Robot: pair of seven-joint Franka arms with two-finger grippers.
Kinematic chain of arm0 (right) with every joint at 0, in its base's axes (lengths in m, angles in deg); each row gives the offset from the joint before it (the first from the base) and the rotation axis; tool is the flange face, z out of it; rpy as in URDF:
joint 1: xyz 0 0 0.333 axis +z
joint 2: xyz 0 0 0 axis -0.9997 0.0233 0
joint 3: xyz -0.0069 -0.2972 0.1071 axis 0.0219 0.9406 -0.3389
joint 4: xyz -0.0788 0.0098 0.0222 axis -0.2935 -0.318 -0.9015
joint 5: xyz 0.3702 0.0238 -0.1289 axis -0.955 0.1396 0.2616
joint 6: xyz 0 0 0 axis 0.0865 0.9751 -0.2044
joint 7: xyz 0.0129 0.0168 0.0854 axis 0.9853 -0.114 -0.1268
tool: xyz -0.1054 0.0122 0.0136 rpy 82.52 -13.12 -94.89
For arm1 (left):
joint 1: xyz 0 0 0.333 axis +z
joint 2: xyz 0 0 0 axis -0.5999 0.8 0
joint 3: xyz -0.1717 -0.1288 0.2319 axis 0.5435 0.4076 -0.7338
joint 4: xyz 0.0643 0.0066 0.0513 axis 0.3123 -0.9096 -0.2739
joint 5: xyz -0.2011 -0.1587 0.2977 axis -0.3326 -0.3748 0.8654
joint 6: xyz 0 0 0 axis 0.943 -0.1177 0.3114
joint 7: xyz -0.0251 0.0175 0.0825 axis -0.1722 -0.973 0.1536
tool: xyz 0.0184 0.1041 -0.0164 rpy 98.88 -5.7 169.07
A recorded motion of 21 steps. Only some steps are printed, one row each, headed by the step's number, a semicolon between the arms.
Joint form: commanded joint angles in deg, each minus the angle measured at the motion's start. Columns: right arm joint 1, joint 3, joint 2, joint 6, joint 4, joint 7, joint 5; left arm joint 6, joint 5, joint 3, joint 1, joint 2, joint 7, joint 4.
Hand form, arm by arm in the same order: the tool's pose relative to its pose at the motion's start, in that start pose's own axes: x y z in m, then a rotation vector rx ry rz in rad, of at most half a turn. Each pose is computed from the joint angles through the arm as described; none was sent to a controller.
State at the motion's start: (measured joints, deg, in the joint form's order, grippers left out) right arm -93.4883 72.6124 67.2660 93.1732 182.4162 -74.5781 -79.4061; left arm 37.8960 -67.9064 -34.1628 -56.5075 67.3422 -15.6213 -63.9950
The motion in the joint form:
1: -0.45 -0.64 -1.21 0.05 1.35 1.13 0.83; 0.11 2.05 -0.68 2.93 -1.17 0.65 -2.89
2: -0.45 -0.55 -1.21 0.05 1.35 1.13 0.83; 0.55 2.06 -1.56 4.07 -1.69 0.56 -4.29
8: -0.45 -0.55 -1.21 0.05 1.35 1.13 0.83; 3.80 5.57 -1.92 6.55 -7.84 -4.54 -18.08
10: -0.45 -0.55 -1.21 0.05 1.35 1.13 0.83; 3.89 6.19 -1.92 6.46 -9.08 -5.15 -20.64
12: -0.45 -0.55 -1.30 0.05 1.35 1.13 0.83; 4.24 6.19 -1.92 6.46 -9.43 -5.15 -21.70
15: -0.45 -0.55 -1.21 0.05 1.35 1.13 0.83; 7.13 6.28 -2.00 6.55 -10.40 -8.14 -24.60
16: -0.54 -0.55 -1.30 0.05 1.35 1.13 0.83; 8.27 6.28 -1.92 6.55 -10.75 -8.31 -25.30
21: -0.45 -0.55 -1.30 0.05 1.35 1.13 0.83; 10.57 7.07 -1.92 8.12 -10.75 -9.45 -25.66
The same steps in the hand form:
1: -0.0065 -0.0020 0.0003 -0.0150 -0.0054 -0.0217; 0.0285 -0.0349 0.0163 0.0456 -0.0031 -0.0685
2: -0.0067 -0.0012 0.0003 -0.0147 -0.0054 -0.0202; 0.0420 -0.0522 0.0242 0.0541 -0.0123 -0.1001
8: -0.0067 -0.0012 0.0003 -0.0147 -0.0054 -0.0202; 0.0398 -0.1073 0.0732 0.1350 -0.0554 -0.0376
10: -0.0067 -0.0012 0.0003 -0.0147 -0.0054 -0.0202; 0.0328 -0.1139 0.0812 0.1536 -0.0676 -0.0204
12: -0.0072 -0.0013 -0.0004 -0.0151 -0.0039 -0.0201; 0.0304 -0.1156 0.0858 0.1567 -0.0733 -0.0185
15: -0.0067 -0.0012 0.0003 -0.0147 -0.0054 -0.0202; 0.0273 -0.1191 0.0962 0.1408 -0.0680 0.0370
16: -0.0074 -0.0005 -0.0004 -0.0150 -0.0039 -0.0186; 0.0263 -0.1187 0.0969 0.1300 -0.0592 0.0427
21: -0.0072 -0.0013 -0.0004 -0.0151 -0.0039 -0.0201; 0.0395 -0.1290 0.0994 0.1157 -0.0339 0.0422

